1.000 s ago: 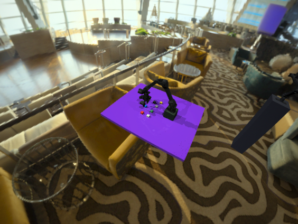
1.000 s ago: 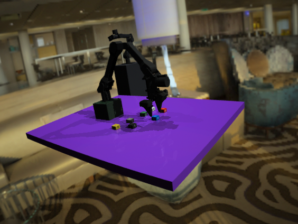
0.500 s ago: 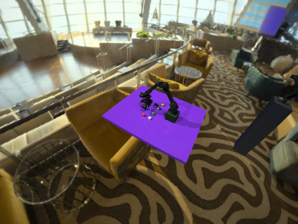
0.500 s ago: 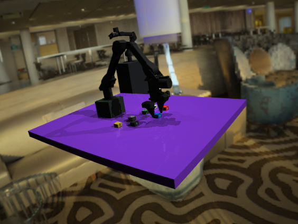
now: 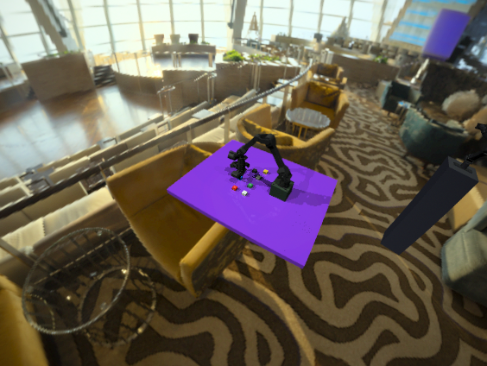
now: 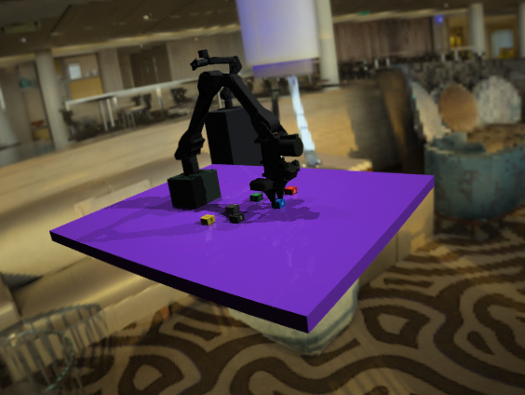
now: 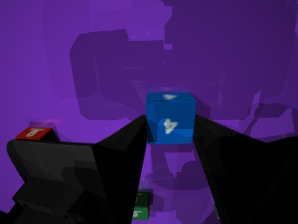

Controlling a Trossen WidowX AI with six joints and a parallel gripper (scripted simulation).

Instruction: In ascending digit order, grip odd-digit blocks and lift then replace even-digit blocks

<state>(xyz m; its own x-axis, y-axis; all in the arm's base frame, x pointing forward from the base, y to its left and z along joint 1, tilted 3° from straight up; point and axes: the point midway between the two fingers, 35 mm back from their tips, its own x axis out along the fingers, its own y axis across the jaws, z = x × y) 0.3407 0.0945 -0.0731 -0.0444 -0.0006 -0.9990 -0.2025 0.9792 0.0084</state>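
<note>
My gripper tip is 120 mm past the green block and 10 mm to the right of it. From my gripper tip the other things lie so: red block: 50 mm behind, 120 mm to the left; blue block: right at my gripper tip; grey block: 100 mm behind, 110 mm to the right.
</note>
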